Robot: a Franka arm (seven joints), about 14 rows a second.
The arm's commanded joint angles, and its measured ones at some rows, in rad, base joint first. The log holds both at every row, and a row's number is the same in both.
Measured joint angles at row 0: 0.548, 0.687, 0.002, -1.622, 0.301, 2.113, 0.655
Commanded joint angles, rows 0 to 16: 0.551, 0.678, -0.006, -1.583, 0.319, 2.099, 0.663; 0.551, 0.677, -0.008, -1.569, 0.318, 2.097, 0.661; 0.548, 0.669, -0.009, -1.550, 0.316, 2.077, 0.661; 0.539, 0.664, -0.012, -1.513, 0.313, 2.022, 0.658; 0.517, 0.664, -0.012, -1.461, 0.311, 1.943, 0.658; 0.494, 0.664, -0.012, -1.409, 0.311, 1.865, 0.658; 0.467, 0.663, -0.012, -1.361, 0.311, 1.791, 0.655; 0.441, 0.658, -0.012, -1.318, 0.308, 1.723, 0.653; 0.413, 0.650, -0.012, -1.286, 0.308, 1.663, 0.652; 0.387, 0.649, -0.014, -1.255, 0.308, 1.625, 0.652; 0.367, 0.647, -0.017, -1.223, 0.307, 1.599, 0.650; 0.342, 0.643, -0.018, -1.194, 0.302, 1.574, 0.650; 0.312, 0.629, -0.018, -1.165, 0.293, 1.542, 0.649; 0.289, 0.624, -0.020, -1.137, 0.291, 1.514, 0.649; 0.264, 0.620, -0.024, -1.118, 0.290, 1.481, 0.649; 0.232, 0.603, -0.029, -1.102, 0.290, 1.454, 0.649; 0.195, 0.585, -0.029, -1.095, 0.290, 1.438, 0.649
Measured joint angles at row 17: 0.258, 0.615, -0.038, -1.124, 0.296, 1.486, 0.651
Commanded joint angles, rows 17 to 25: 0.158, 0.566, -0.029, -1.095, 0.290, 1.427, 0.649; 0.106, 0.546, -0.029, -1.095, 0.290, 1.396, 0.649; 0.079, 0.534, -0.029, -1.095, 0.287, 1.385, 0.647; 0.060, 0.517, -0.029, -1.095, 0.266, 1.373, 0.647; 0.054, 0.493, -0.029, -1.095, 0.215, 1.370, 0.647; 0.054, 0.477, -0.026, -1.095, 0.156, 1.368, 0.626; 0.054, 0.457, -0.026, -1.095, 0.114, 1.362, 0.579; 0.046, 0.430, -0.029, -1.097, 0.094, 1.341, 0.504; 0.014, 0.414, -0.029, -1.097, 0.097, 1.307, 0.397
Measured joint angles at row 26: 0.050, 0.466, -0.043, -1.086, 0.128, 1.352, 0.525
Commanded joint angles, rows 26 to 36: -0.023, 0.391, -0.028, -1.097, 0.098, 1.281, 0.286; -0.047, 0.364, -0.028, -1.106, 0.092, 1.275, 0.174; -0.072, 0.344, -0.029, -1.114, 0.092, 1.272, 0.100; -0.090, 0.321, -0.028, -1.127, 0.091, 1.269, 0.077; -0.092, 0.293, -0.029, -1.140, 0.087, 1.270, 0.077; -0.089, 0.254, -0.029, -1.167, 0.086, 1.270, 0.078; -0.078, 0.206, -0.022, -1.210, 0.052, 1.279, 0.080; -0.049, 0.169, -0.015, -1.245, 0.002, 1.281, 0.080; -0.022, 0.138, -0.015, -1.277, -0.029, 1.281, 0.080; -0.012, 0.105, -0.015, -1.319, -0.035, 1.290, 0.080; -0.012, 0.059, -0.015, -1.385, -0.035, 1.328, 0.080
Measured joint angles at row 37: -0.027, 0.176, -0.019, -1.220, 0.000, 1.267, 0.083
